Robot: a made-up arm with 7 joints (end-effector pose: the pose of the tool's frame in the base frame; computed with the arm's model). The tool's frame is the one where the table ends.
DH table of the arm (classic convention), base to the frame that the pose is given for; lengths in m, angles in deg. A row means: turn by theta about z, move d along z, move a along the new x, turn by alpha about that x. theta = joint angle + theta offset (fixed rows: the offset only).
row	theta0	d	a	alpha
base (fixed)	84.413	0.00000	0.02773	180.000
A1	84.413	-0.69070	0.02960	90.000
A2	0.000	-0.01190	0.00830	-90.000
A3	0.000	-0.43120	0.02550	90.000
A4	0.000	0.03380	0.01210	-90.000
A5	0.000	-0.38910	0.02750	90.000
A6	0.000	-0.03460	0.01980	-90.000
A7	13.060	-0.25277	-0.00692	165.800
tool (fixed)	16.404	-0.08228	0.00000	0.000
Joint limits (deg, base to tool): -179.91..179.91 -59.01..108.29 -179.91..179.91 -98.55..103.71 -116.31..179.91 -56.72..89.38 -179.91..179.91
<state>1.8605 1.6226 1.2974 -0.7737 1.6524 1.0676 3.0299</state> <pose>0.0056 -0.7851 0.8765 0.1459 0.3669 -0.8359</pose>
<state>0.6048 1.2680 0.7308 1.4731 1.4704 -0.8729 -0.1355</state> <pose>0.4103 -0.5821 0.3868 -1.1515 2.6954 -0.1456</pose>
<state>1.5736 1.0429 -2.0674 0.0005 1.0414 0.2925 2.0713</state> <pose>0.0710 -0.8611 1.1696 0.1319 1.7774 -1.8590</pose>
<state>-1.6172 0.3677 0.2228 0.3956 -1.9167 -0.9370 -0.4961</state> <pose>0.0957 0.6544 1.3846 -1.6059 -0.3498 -2.5293</pose>
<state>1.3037 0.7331 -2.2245 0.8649 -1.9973 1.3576 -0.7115</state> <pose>0.1536 -0.1632 1.4690 0.7389 -0.0737 -2.1478</pose>
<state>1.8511 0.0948 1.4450 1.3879 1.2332 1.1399 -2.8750</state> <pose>-0.4591 0.1827 1.1486 0.3237 -1.8905 -2.0614</pose>
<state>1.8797 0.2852 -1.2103 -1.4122 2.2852 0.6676 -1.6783</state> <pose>-0.4767 0.1434 1.0877 0.4093 -1.6907 -0.8963</pose>
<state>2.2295 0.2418 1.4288 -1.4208 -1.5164 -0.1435 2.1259</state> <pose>0.3246 -0.3981 1.2229 1.4640 -0.2581 1.8990</pose>
